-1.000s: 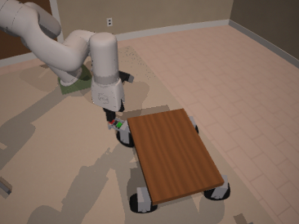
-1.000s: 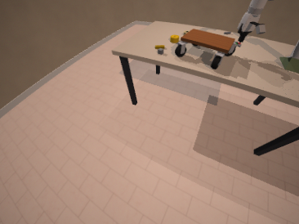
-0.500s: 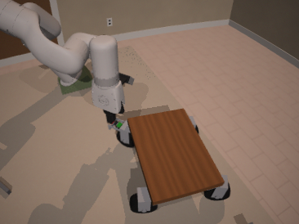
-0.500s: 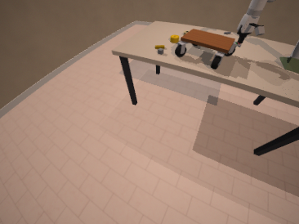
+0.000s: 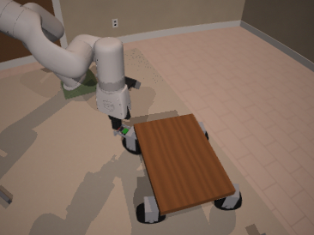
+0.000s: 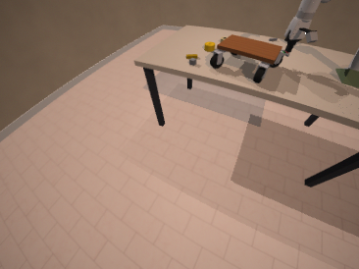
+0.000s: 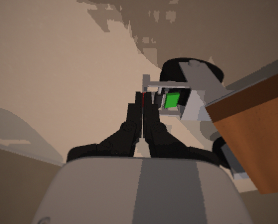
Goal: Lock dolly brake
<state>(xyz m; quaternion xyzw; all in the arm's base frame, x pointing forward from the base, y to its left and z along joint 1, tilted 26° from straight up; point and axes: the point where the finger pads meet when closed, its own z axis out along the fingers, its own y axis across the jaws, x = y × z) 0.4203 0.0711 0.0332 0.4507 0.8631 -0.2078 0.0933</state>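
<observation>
My gripper is now 3 cm above the brake pedal, 1 cm to the right of it and 1 cm short of it. The rest, counted from my hand: yellow cylinder 48 cm ahead, 9 cm below, 5 cm to the right.
</observation>
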